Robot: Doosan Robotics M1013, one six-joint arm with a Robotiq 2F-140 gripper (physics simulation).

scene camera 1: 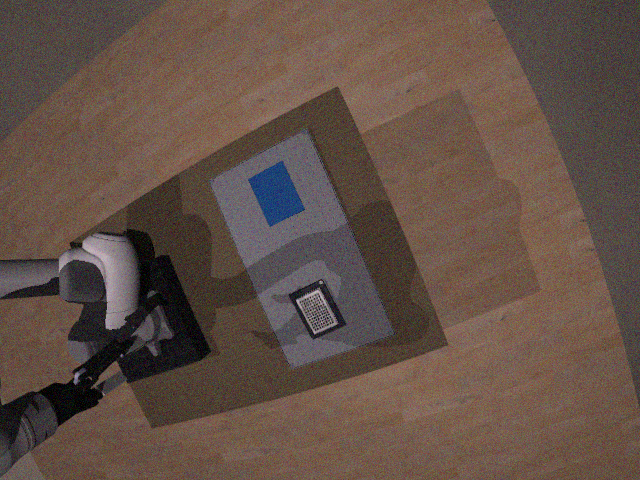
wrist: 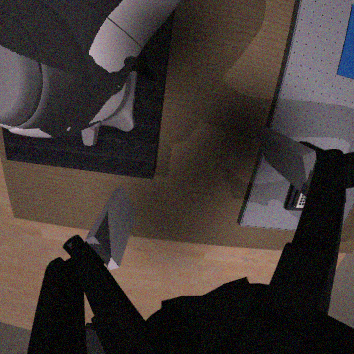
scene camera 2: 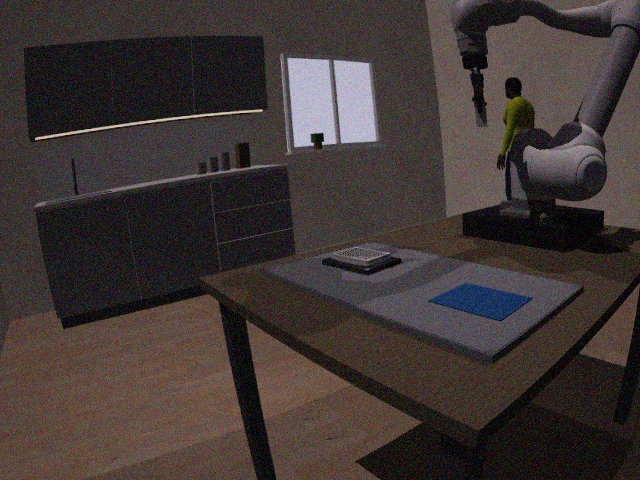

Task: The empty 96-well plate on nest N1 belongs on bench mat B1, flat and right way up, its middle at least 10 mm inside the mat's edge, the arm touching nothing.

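Seen in the pictures: gripper, between the fingertips: (scene camera 1: 131, 357) (wrist: 191, 173) (scene camera 2: 482, 126); arm's base, origin of its link: (scene camera 1: 148, 319) (scene camera 2: 533, 214).
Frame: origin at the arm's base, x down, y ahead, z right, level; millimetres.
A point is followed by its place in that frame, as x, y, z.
Observation:
The white 96-well plate (scene camera 1: 316, 311) {32, 596, 161} (scene camera 2: 361, 254) {32, 595, 161} (wrist: 300, 201) {32, 572, 209} sits flat, wells up, in the black nest (scene camera 1: 307, 291) (scene camera 2: 368, 269). In the wrist view a finger hides much of both. The blue bench mat (scene camera 1: 276, 193) {54, 608, -229} (scene camera 2: 480, 300) {54, 611, -230} (wrist: 347, 55) {54, 561, -189} lies flat on the same grey board, apart from the nest, with nothing on it. My gripper (scene camera 1: 129, 346) {-279, 197, 57} (scene camera 2: 481, 116) {-279, 197, 57} (wrist: 191, 173) {-279, 197, 57} is open and empty, its fingers wide apart. It is high above the table on the robot base side, well away from the plate and the mat.
The grey perforated board (scene camera 1: 289, 356) {56, 441, 287} (scene camera 2: 423, 330) {56, 774, -235} (wrist: 315, 85) {56, 500, -96} lies on the brown wooden table (scene camera 1: 361, 356) {69, 670, 361} (scene camera 2: 330, 330) {69, 864, -97}. The black base block (scene camera 1: 180, 310) {12, 141, 11} (scene camera 2: 485, 224) {23, 144, 103} carries the arm. A person in a yellow top (scene camera 2: 519, 116) stands behind the arm. Dark shadows cross the board and table.

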